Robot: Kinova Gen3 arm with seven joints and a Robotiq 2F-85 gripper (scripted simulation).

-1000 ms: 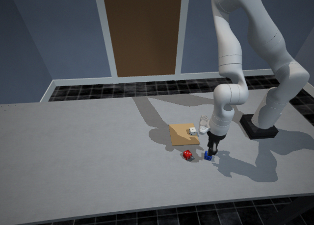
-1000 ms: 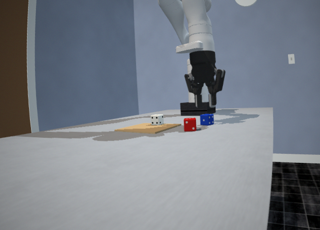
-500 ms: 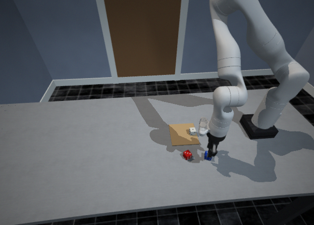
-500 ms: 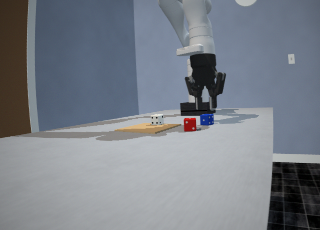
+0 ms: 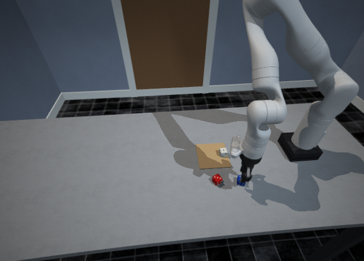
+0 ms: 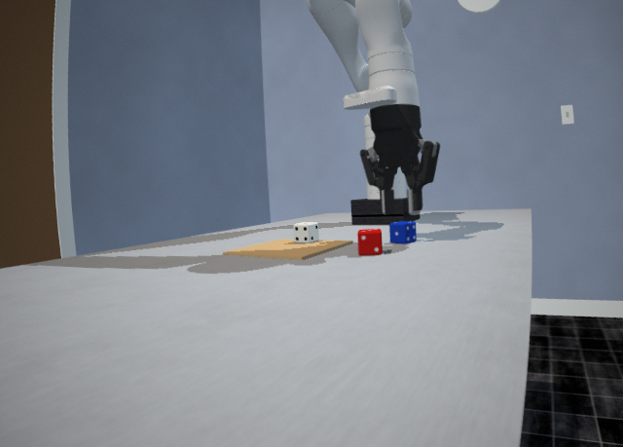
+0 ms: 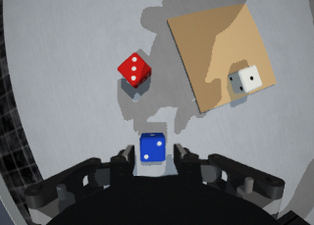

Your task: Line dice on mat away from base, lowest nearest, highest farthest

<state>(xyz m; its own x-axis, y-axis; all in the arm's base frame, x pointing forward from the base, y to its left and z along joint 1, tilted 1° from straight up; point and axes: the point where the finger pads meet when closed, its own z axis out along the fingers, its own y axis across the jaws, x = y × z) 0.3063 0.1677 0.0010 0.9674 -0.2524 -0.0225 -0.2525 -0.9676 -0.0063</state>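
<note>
My hand is 40 mm above the blue die. The rest, counted from my hand: white die 50 mm ahead, 140 mm to the right, 40 mm below; then tan mat 100 mm ahead, 140 mm to the right, 60 mm below; then red die 100 mm ahead, 40 mm below.
</note>
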